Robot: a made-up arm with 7 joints. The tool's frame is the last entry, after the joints.
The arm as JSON. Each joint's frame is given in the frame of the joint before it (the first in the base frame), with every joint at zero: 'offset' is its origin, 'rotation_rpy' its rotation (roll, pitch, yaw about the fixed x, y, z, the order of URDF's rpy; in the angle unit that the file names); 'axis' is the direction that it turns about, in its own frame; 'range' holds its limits. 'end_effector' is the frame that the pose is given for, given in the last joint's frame.
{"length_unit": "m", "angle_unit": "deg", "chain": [
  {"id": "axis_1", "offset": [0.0, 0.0, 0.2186], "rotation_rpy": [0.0, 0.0, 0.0], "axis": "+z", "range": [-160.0, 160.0]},
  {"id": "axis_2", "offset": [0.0, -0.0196, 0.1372], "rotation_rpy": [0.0, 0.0, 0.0], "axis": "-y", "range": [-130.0, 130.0]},
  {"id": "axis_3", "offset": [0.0, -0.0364, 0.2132], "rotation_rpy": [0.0, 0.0, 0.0], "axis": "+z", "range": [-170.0, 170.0]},
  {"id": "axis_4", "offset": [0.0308, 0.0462, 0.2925], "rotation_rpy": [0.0, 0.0, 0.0], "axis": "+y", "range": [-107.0, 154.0]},
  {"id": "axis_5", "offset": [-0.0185, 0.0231, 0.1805], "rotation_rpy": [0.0, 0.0, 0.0], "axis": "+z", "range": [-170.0, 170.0]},
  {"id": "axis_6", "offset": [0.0, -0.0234, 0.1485], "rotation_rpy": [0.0, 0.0, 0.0], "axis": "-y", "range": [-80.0, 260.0]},
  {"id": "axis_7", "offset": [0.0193, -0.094, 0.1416], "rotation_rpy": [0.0, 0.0, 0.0], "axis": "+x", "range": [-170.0, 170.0]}
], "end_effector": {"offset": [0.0, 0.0, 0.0], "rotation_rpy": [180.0, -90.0, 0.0]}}
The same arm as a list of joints. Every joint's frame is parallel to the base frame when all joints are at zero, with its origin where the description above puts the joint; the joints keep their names.
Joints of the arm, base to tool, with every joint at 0 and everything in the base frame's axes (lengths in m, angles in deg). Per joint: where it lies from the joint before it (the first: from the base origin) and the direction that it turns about. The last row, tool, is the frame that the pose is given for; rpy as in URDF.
axis_1: axis 0 0 1 origin 0 0 0.2186
axis_2: axis 0 -1 0 origin 0 -0.0196 0.1372
axis_3: axis 0 0 1 origin 0 -0.0364 0.2132
axis_4: axis 0 1 0 origin 0.0308 0.0462 0.2925
axis_5: axis 0 0 1 origin -0.0185 0.0231 0.1805
axis_6: axis 0 -1 0 origin 0 -0.0234 0.1485
axis_7: axis 1 0 0 origin 0.0193 -0.094 0.1416
tool: origin 0 0 0 rpy 180 -90 0
Joint limits (deg, base to tool): -160..160 -130..130 -170..170 -107..154 -170..170 -80..260 -170..170

